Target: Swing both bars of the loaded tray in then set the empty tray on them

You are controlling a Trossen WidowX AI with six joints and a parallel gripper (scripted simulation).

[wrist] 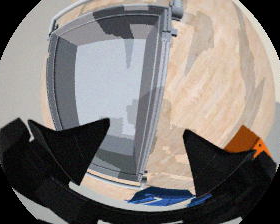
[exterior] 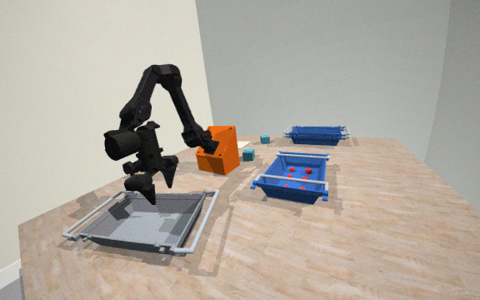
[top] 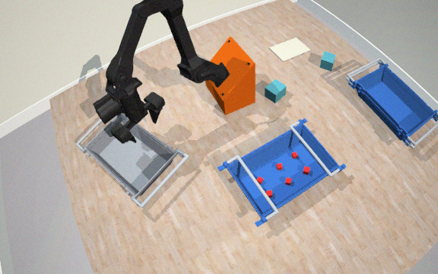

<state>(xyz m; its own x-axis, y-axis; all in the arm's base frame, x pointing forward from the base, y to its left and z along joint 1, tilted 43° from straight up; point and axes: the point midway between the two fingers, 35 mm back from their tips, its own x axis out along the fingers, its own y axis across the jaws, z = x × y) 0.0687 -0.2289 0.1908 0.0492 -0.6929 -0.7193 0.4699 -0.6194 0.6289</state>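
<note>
Now: gripper tip 80 mm to the left of the grey tray, 40 mm short of it and 10 mm above it. The rest, counted from my gripper tip: cream sheet (660 mm to the left, 190 mm behind, 50 mm below).
</note>
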